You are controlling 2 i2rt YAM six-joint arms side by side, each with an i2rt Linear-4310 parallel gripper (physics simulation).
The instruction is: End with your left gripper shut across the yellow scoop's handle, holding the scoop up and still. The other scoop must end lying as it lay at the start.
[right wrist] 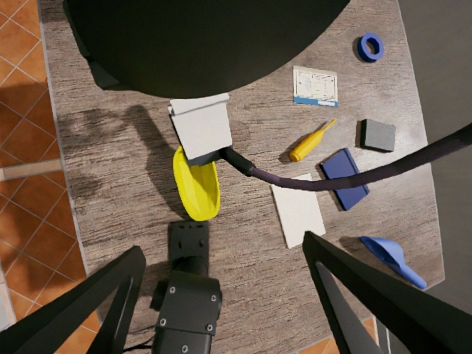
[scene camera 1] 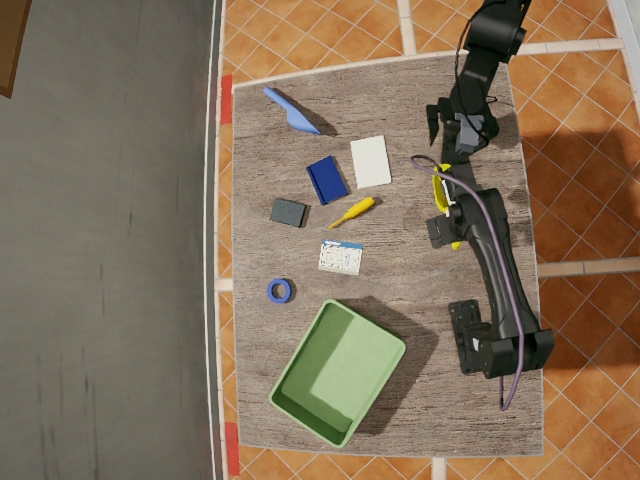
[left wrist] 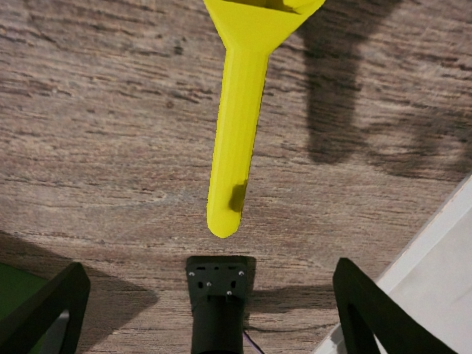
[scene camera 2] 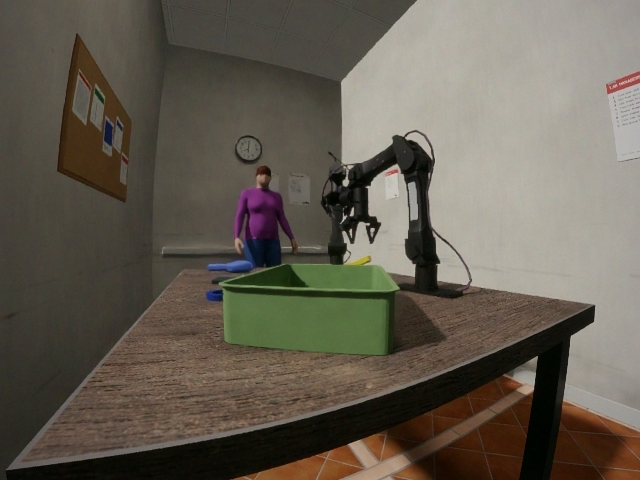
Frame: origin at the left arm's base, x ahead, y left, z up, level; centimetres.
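Where they show: left gripper, fingertip midpoint: [left wrist: 212, 270] [scene camera 2: 362, 243]; right gripper, fingertip midpoint: [right wrist: 223, 245] [scene camera 1: 452, 146] [scene camera 2: 338, 215]; left arm's base, link origin: [scene camera 1: 467, 336] [left wrist: 217, 299] [scene camera 2: 425, 291]; right arm's base, link origin: [right wrist: 191, 269] [scene camera 1: 455, 133].
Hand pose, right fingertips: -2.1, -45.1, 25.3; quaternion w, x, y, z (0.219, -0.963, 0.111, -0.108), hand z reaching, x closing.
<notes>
Things, the pixels of their top centre, and the offset from my right fingertips, as dx, dy, dz.
- blue scoop, top centre: [scene camera 1: 286, 107] [right wrist: 412, 265] [scene camera 2: 227, 260] +39.2, -32.2, -19.8
- green bin, top centre: [scene camera 2: 321, 272] [scene camera 1: 334, 375] +39.2, +47.5, -16.9
- yellow pointed tool, top centre: [right wrist: 319, 136] [scene camera 1: 349, 213] +27.1, +4.5, -22.6
- white pad, top centre: [right wrist: 299, 210] [scene camera 1: 370, 161] +18.0, -9.8, -24.8
- dark blue book, top centre: [right wrist: 347, 179] [scene camera 1: 326, 179] +32.2, -7.4, -24.2
- grey block, top centre: [scene camera 1: 287, 212] [right wrist: 381, 135] [scene camera 2: 228, 278] +45.8, -0.5, -23.8
- printed card, top centre: [scene camera 1: 340, 257] [right wrist: 316, 86] +32.8, +16.0, -25.1
- blue ring, top centre: [scene camera 2: 221, 292] [scene camera 1: 278, 291] [right wrist: 372, 46] +52.9, +22.3, -23.9
The yellow scoop [scene camera 1: 439, 192] [scene camera 2: 360, 261] [left wrist: 234, 130] [right wrist: 197, 192] rests on the table below the left arm. Its handle slants up off the table, its shadow apart from it; the arm partly hides it in scene camera 1. My left gripper [scene camera 1: 445, 231] [scene camera 2: 362, 240] [left wrist: 212, 270] is open and points down, above the handle. In the left wrist view the handle's rounded end lies just beyond the gap between the fingertips. My right gripper [scene camera 1: 442, 129] [right wrist: 223, 245] is open, above the table near the upper edge. The blue scoop [scene camera 1: 297, 119] [scene camera 2: 230, 266] [right wrist: 392, 255] lies at the table's upper left in scene camera 1.
A green bin [scene camera 1: 351, 356] [scene camera 2: 307, 320] stands at the bottom in scene camera 1. A yellow pointed tool [scene camera 1: 359, 208], a white pad [scene camera 1: 371, 161], a dark blue book [scene camera 1: 327, 179], a grey block [scene camera 1: 288, 212], a printed card [scene camera 1: 340, 258] and a blue ring [scene camera 1: 270, 290] lie on the table.
</notes>
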